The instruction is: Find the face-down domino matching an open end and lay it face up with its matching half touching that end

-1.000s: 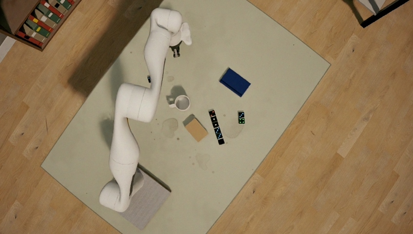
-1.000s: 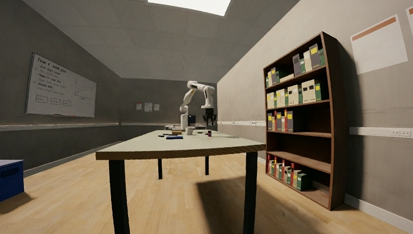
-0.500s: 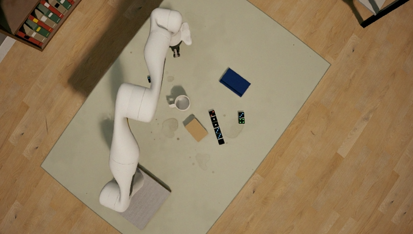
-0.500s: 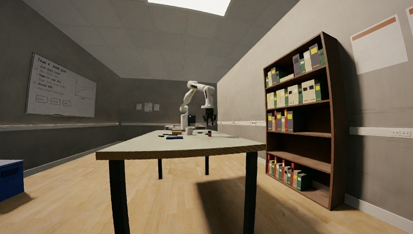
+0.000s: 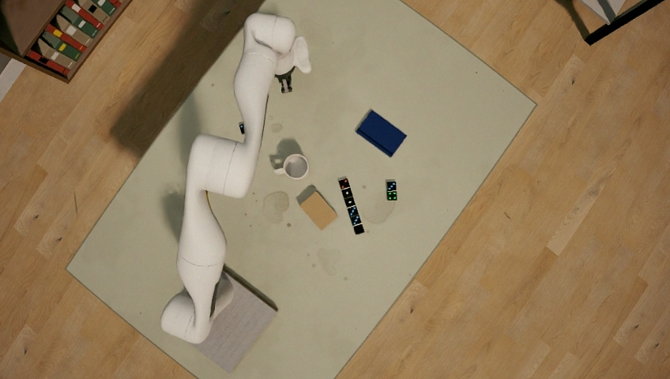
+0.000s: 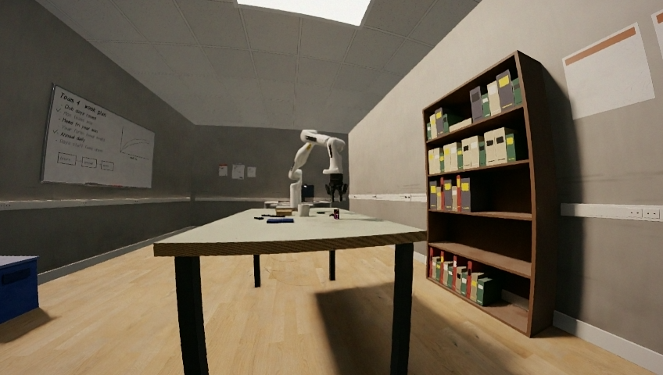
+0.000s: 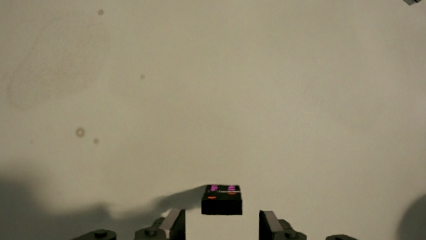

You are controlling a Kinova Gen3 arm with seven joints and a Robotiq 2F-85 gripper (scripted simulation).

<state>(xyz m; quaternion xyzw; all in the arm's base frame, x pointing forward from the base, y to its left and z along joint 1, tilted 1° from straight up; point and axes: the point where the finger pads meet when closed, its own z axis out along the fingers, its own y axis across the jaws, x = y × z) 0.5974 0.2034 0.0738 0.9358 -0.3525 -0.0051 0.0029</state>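
Right now the domino is 80 mm below my hand. The rest, counted from my hand: white mug 180 mm behind, 170 mm to the right, 80 mm below; tan block 290 mm to the right, 240 mm behind, 90 mm below.
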